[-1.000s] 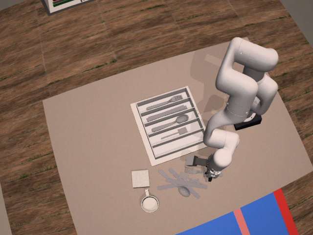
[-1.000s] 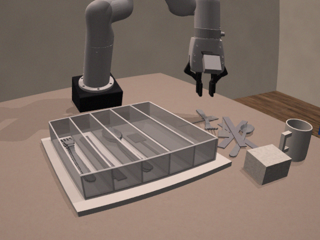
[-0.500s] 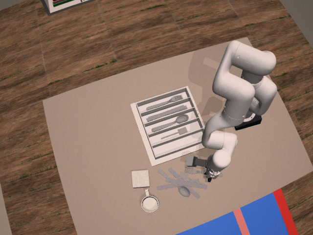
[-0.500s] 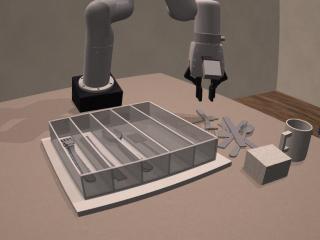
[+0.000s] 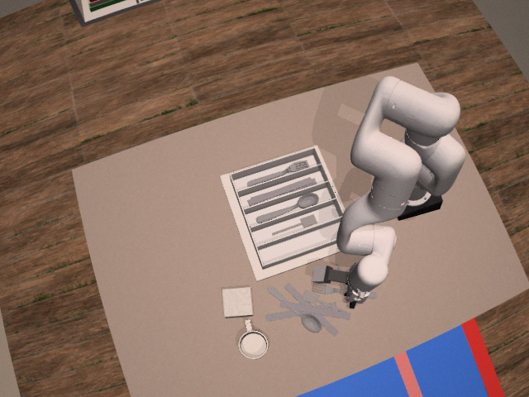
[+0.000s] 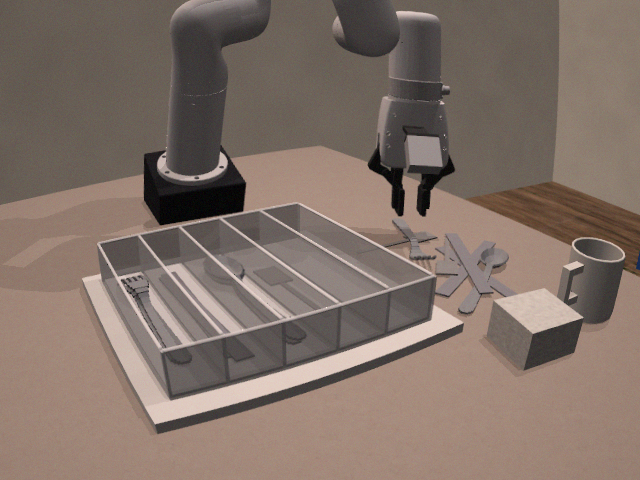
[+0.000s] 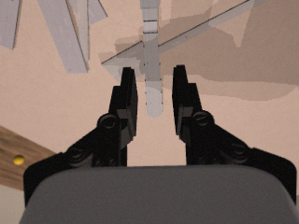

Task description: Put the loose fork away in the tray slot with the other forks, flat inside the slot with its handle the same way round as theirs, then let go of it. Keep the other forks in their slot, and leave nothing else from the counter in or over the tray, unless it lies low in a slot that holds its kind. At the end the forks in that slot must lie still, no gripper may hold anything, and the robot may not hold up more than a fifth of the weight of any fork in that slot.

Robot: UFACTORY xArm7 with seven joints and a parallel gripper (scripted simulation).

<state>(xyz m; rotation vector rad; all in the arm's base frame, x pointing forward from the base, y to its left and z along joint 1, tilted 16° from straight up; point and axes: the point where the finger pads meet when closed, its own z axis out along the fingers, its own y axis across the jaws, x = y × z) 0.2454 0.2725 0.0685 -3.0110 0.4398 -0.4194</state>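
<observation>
My gripper is now 13 cm short of the tray, 28 cm to the left of it and 1 cm above it. Round my hand: mug: 30 cm ahead, 12 cm to the left, 3 cm below; then block: 32 cm ahead, 1 cm to the right, 4 cm below.
</observation>
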